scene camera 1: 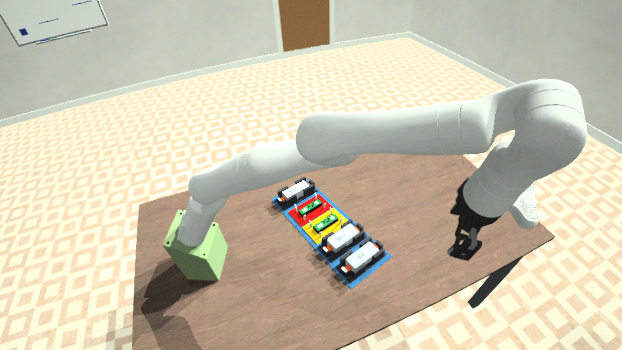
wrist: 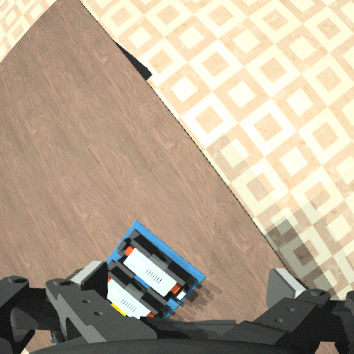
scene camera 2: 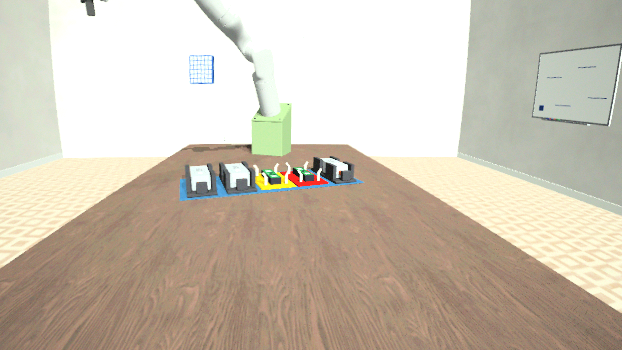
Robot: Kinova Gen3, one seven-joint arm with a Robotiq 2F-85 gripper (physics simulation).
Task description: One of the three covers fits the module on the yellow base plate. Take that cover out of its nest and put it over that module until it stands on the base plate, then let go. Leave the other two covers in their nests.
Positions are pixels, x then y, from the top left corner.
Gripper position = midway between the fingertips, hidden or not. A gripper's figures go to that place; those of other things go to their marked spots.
My gripper (wrist: pixel 187 284): 0.16 m from the lens. A blue board (wrist: pixel 187 276) is 0.68 m from the lens.
